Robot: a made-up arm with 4 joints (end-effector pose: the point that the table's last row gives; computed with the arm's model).
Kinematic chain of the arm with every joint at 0, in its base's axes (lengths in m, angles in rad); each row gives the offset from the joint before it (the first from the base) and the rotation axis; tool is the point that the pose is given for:
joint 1: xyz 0 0 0.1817 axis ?
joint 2: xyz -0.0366 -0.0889 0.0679 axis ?
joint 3: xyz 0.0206 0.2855 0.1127 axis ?
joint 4: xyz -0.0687 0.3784 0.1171 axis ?
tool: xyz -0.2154 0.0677 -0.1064
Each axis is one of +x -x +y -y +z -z.
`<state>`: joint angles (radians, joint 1 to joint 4).
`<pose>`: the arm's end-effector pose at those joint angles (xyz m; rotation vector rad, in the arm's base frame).
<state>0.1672 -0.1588 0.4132 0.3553</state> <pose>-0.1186 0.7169 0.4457 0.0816 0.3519 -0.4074</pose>
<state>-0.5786 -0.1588 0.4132 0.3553</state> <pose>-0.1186 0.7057 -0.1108 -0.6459 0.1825 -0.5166</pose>
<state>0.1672 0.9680 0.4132 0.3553</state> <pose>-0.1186 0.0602 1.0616 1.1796 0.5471 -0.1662</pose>
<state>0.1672 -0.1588 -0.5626 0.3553</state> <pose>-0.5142 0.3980 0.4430 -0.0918 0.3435 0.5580</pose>
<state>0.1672 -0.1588 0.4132 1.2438</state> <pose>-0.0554 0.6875 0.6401 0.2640 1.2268 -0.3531</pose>
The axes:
joint 1: +x
joint 2: +x
joint 3: -z
joint 4: +y

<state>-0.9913 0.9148 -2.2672 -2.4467</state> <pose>-0.4640 0.1469 0.4568 2.3941 -1.0928 0.9157</pose>
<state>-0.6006 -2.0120 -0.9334 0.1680</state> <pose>-0.5524 -0.2221 -0.0078 -2.4337 1.2671 0.1257</pose>
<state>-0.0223 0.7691 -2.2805 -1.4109</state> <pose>-0.3557 -0.0902 0.2493 1.9865 -1.5076 1.6306</pose>
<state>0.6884 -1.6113 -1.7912 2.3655</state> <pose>-0.4536 0.3719 0.2952 2.2110 -1.9091 -0.0201</pose>
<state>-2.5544 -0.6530 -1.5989 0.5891</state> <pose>-0.4533 0.1282 -0.0882 1.8155 -1.8683 0.6186</pose>
